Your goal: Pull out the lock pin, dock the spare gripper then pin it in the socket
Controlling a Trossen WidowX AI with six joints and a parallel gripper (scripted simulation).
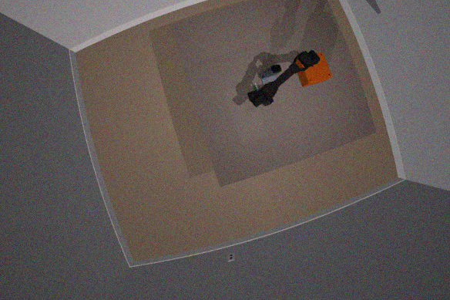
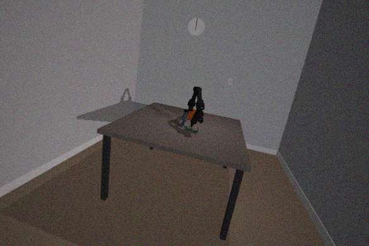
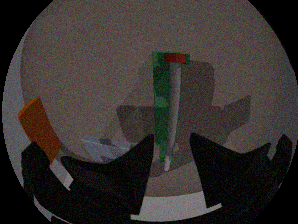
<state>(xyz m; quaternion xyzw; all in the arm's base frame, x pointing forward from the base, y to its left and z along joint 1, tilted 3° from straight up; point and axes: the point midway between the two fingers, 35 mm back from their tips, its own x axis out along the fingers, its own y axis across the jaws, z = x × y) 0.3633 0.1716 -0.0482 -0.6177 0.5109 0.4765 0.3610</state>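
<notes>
My gripper tip is now 1 cm to the right of the green strip and 2 cm above it. Round my gripper tip: spare gripper 10 cm behind, 12 cm to the right, 7 cm above; grey mount 8 cm behind, 12 cm to the right, 1 cm above.
</notes>
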